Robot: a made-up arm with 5 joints. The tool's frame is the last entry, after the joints. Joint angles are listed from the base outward. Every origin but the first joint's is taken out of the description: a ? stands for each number. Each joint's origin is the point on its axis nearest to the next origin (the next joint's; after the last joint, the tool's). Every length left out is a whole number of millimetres.
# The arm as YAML. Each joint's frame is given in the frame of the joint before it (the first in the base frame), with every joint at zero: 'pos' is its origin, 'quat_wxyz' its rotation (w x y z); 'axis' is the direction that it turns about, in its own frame. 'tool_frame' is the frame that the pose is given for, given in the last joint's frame.
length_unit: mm
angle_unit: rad
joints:
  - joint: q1
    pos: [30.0, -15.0, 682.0]
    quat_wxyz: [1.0, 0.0, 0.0, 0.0]
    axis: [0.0, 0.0, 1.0]
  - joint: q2
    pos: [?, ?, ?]
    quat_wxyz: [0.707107, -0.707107, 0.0, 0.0]
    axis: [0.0, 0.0, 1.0]
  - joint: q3
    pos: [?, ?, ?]
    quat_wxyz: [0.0, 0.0, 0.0, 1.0]
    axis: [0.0, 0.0, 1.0]
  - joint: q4
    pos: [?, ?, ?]
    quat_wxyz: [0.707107, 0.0, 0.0, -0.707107]
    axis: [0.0, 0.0, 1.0]
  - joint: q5
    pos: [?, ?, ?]
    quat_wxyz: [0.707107, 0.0, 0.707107, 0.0]
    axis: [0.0, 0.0, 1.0]
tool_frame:
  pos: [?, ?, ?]
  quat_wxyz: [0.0, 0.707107, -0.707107, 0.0]
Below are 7 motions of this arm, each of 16 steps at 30 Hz.
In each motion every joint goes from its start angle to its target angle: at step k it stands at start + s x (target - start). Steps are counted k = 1, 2, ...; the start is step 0. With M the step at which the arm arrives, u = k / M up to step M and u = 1 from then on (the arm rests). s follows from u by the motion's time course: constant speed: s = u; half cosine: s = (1 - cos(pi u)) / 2; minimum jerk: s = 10 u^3 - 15 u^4 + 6 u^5.
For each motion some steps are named. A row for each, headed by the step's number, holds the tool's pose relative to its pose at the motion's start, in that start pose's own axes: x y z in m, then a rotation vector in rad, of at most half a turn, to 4 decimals.
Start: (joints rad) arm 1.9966 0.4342 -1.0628 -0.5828 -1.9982
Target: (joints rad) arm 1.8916 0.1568 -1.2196 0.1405 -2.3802
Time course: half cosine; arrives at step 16
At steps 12, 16:
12: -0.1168 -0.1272 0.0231 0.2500 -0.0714 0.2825
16: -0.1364 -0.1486 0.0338 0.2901 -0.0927 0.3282

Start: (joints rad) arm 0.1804 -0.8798 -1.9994 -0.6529 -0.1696
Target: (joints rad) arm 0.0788 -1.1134 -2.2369 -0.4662 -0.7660
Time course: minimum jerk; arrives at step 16
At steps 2, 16:
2: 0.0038 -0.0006 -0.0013 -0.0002 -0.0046 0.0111
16: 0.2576 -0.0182 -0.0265 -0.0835 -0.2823 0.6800

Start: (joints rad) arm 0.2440 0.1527 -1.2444 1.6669 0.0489
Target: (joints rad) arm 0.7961 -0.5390 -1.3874 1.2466 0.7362
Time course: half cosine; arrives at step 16
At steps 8, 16:
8: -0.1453 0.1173 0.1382 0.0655 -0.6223 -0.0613
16: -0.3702 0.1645 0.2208 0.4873 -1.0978 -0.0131

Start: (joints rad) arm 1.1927 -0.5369 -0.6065 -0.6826 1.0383
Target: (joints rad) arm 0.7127 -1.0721 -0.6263 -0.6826 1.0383
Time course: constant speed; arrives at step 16
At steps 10, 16:
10: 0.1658 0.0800 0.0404 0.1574 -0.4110 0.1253
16: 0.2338 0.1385 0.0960 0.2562 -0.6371 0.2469

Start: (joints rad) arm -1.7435 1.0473 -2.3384 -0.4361 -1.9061
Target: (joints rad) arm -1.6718 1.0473 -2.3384 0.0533 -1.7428
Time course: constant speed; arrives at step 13
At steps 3, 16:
3: 0.0143 0.0032 0.0015 0.1022 -0.0508 -0.0393
16: 0.0607 0.0112 0.0144 0.4559 -0.1928 -0.1536

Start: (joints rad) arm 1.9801 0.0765 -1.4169 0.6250 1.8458
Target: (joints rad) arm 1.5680 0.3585 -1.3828 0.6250 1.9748
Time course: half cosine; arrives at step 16
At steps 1, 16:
1: 0.0024 -0.0001 -0.0017 -0.0022 -0.0033 -0.0042
16: 0.2711 -0.0703 -0.1241 -0.2219 -0.3115 -0.4786

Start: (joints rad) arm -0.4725 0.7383 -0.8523 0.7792 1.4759
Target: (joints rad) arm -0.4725 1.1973 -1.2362 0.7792 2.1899
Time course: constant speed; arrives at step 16
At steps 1, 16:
1: 0.0016 0.0050 -0.0038 -0.0047 0.0003 -0.0446
16: 0.0259 0.0625 -0.0793 -0.0741 -0.0199 -0.7137

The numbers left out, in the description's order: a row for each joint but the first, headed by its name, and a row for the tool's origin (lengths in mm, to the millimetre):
q2: -13.0 11.0 0.0
q3: 47.0 -211.0 0.0
q4: -91.0 -443.0 0.0
q5: 62.0 -11.0 0.0
tool: -26.0 13.0 0.0

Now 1 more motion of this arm.
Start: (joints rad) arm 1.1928 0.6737 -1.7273 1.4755 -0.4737
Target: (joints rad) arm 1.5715 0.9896 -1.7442 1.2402 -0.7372
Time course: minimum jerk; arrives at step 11
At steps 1, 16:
1: 0.0009 0.0010 -0.0011 -0.0007 0.0008 0.0040
16: 0.0842 0.1618 -0.1917 -0.1017 0.1478 0.6032

